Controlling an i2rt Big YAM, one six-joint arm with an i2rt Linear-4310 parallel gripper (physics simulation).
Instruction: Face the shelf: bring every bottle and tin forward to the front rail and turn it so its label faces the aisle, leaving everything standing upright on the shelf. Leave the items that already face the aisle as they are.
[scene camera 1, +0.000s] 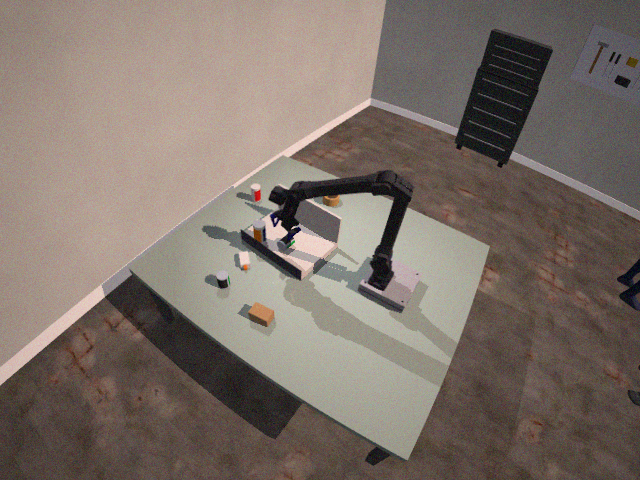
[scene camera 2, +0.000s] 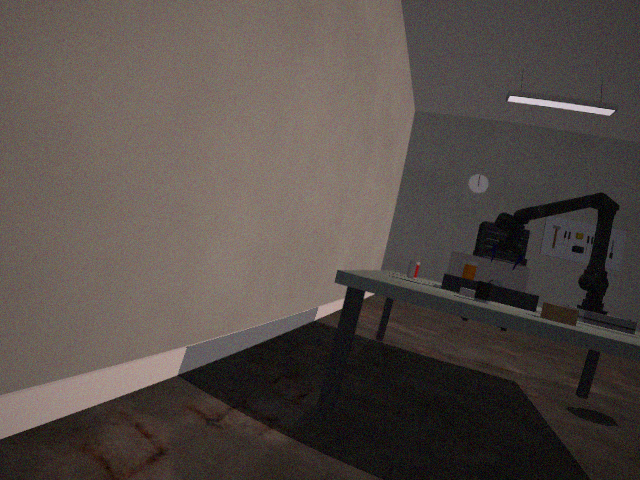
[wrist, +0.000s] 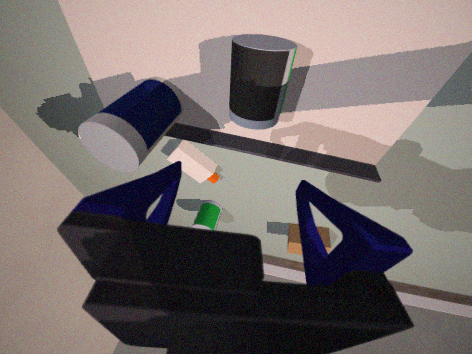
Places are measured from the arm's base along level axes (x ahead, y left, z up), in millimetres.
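Pixels of known places: gripper, fingertip midpoint: (scene camera 1: 281, 233) (scene camera 2: 501, 266) (wrist: 241, 177); arm's base at its link origin: (scene camera 1: 380, 278) (scene camera 2: 591, 311).
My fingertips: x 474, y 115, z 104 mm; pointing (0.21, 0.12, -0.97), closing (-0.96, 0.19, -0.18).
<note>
For each thing: its top centre in the pictures, then the offset to it from my fingertips. Level surfaces: height alone.
- black tin at its top centre: (wrist: 254, 94) (scene camera 1: 285, 238) 3 mm ahead, 38 mm right, 64 mm down
- front rail at its top centre: (wrist: 225, 147) (scene camera 2: 490, 284) (scene camera 1: 269, 249) 40 mm ahead, 46 mm left, 90 mm down
- bottle at its top centre: (wrist: 109, 149) (scene camera 1: 259, 223) (scene camera 2: 471, 261) 132 mm ahead, 2 mm left, 10 mm down
- table at its surface level: 157 mm down
- black-and-green tin at its top centre: (wrist: 203, 230) (scene camera 1: 222, 275) 109 mm ahead, 298 mm left, 87 mm down
- white item with an orange end, top centre: (wrist: 194, 170) (scene camera 2: 473, 290) (scene camera 1: 244, 259) 118 mm ahead, 141 mm left, 129 mm down
- brown block at its top centre: (wrist: 307, 250) (scene camera 2: 561, 306) (scene camera 1: 261, 311) 138 mm back, 333 mm left, 107 mm down
- red-and-white tin at its top centre: (scene camera 1: 255, 186) 389 mm ahead, 269 mm right, 61 mm down
- round orange object at its top centre: (scene camera 1: 331, 194) 30 mm ahead, 517 mm right, 107 mm down
My gripper (scene camera 1: 283, 230) (scene camera 2: 503, 264) (wrist: 241, 177) is open and empty above the shelf (scene camera 1: 320, 250). A black tin (scene camera 1: 285, 243) (wrist: 256, 82) with grey ends and a green-and-white edge lies on its side on the shelf floor, one end towards the front rail (scene camera 1: 273, 256) (scene camera 2: 516, 299) (wrist: 280, 150). It is apart from the fingers; most of its green part is turned away in the wrist view. A bottle (scene camera 1: 259, 231) (scene camera 2: 469, 271) (wrist: 145, 115) stands upright at the shelf's left end by the rail. Its orange side faces the aisle; its blue side shows in the wrist view.
On the table (scene camera 1: 356, 356), a black-and-green tin (scene camera 1: 222, 279) (wrist: 208, 215), a white item with an orange end (scene camera 1: 244, 259) (wrist: 192, 162) and a brown block (scene camera 1: 261, 314) (scene camera 2: 559, 314) (wrist: 308, 237) lie outside the rail. A red-and-white tin (scene camera 1: 255, 192) stands farther back, and a round orange object (scene camera 1: 330, 200) behind the shelf.
</note>
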